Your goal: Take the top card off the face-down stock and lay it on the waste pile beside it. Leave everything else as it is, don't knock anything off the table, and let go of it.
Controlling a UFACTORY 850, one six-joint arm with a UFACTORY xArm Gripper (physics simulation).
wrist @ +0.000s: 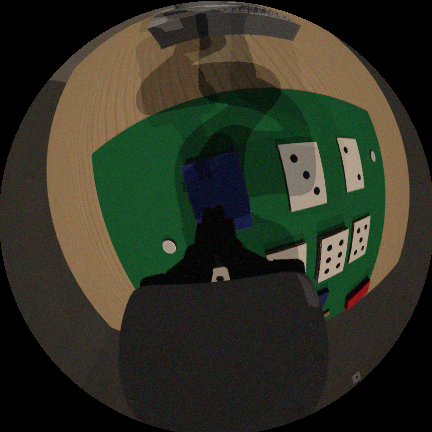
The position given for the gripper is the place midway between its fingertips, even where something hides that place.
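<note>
The gripper [216, 218] is visible in the scene, and so is a green mat [141, 192].
</note>
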